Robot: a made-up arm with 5 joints. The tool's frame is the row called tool. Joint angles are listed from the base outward. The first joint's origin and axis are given. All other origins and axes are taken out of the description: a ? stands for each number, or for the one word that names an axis. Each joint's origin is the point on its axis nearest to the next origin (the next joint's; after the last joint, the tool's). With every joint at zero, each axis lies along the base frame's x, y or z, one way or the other. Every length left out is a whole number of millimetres.
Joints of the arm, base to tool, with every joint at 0 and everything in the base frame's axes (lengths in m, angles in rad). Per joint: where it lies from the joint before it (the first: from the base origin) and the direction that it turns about. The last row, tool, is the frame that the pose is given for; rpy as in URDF.
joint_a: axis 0 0 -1 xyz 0.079 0 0.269
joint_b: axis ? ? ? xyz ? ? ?
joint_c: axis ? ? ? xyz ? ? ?
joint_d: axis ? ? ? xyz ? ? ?
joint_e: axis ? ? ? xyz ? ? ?
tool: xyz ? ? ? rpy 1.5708 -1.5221 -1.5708
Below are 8 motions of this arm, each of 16 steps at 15 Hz.
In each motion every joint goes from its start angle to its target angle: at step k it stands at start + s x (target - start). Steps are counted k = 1, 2, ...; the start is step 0. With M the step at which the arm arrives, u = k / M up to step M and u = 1 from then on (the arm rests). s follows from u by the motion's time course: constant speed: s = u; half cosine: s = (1 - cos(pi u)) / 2; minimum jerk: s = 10 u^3 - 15 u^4 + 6 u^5.
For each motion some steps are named. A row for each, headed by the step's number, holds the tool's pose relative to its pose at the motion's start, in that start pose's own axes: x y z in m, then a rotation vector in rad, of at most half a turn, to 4 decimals.
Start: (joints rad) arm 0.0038 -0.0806 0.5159 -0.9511 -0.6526
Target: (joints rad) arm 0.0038 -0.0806 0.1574 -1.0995 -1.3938
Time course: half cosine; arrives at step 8
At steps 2, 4, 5, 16:
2: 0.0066 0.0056 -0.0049 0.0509 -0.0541 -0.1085
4: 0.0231 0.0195 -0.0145 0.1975 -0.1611 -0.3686
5: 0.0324 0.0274 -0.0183 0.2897 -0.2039 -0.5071
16: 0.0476 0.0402 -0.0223 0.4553 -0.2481 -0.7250

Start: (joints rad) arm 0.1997 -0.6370 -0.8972 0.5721 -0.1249
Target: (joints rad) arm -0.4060 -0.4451 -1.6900 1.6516 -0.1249
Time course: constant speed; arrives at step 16
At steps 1, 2, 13, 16:
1: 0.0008 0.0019 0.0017 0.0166 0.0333 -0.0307
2: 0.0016 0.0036 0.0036 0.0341 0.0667 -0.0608
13: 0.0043 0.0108 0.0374 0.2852 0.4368 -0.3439
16: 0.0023 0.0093 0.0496 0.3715 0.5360 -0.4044

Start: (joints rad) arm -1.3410 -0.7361 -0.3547 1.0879 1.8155
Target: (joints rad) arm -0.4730 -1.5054 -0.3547 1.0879 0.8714
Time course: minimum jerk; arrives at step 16
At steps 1, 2, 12, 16:
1: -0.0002 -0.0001 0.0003 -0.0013 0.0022 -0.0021
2: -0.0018 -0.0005 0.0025 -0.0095 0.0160 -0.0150
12: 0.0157 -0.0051 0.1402 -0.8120 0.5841 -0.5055
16: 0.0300 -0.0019 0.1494 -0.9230 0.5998 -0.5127

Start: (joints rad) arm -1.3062 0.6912 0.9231 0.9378 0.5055
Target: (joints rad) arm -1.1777 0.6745 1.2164 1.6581 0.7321
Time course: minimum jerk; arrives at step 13
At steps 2, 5, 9, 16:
2: -0.0022 0.0008 -0.0008 0.0154 0.0241 0.0045
5: -0.0222 0.0088 -0.0060 0.1665 0.2402 0.0494
9: -0.0594 0.0256 -0.0036 0.5229 0.6461 0.1571
16: -0.0696 0.0303 0.0003 0.6507 0.7674 0.1950

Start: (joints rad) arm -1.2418 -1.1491 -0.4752 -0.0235 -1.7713
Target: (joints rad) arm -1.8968 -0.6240 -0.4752 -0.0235 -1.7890
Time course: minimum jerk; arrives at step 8
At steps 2, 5, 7, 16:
2: 0.0051 -0.0133 -0.0032 -0.0518 -0.0167 -0.0696
5: -0.0030 -0.0983 -0.0077 -0.3751 -0.0422 -0.4872
7: -0.0260 -0.1284 -0.0023 -0.5125 -0.0136 -0.6579
16: -0.0278 -0.1301 -0.0019 -0.5210 -0.0110 -0.6683

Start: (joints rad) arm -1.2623 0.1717 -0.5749 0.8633 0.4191
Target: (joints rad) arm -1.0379 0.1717 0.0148 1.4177 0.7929
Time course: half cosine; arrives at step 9
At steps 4, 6, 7, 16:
4: -0.0545 -0.0028 -0.0130 0.1398 0.4570 0.0915
6: -0.0976 -0.0021 -0.0094 0.3229 0.8002 0.1280
7: -0.1132 -0.0010 -0.0048 0.4122 0.9255 0.1313
16: -0.1261 0.0003 0.0004 0.4986 1.0298 0.1286

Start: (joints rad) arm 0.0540 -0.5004 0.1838 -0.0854 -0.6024
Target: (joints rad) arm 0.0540 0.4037 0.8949 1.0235 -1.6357
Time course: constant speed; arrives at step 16
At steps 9, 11, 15, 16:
9: -0.1380 -0.1051 0.0692 -1.2535 0.9122 -0.4617
11: -0.1509 -0.1150 0.1037 -1.6068 1.0175 -0.4867
15: -0.1524 -0.1162 0.1720 -2.3552 1.0954 -0.3660
16: -0.1483 -0.1130 0.1869 -2.5427 1.0842 -0.2892

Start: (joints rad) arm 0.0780 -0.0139 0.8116 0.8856 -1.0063
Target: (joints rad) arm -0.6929 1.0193 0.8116 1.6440 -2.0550
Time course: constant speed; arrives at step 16
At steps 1, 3, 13, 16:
1: -0.0089 -0.0016 -0.0067 -0.1029 0.0448 -0.0180
3: -0.0259 -0.0073 -0.0180 -0.3226 0.0992 -0.0552
13: -0.0789 -0.0610 -0.0335 -1.4324 -0.3781 -0.2340
16: -0.0848 -0.0751 -0.0282 -1.6696 -0.7511 -0.2695

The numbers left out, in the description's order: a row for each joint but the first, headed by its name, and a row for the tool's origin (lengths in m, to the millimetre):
joint_b: axis 0 1 0, xyz 0.048 -0.011 0
joint_c: axis 0 1 0, xyz 0.021 0 0.086
joint_d: axis 0 1 0, xyz 0.125 0 0.005
joint_e: axis -1 0 0, xyz 0.06 0 0
tool: xyz 0 0 0

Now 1 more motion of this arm.
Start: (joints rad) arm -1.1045 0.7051 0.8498 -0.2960 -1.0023
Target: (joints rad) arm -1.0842 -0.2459 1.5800 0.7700 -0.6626
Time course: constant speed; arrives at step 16
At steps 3, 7, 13, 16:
3: -0.0049 -0.0095 0.0141 -0.1354 0.0823 0.0599
7: -0.0132 -0.0250 0.0333 -0.3073 0.2062 0.1381
13: -0.0284 -0.0519 0.0609 -0.5446 0.4214 0.2482
16: -0.0366 -0.0660 0.0733 -0.6531 0.5417 0.2984

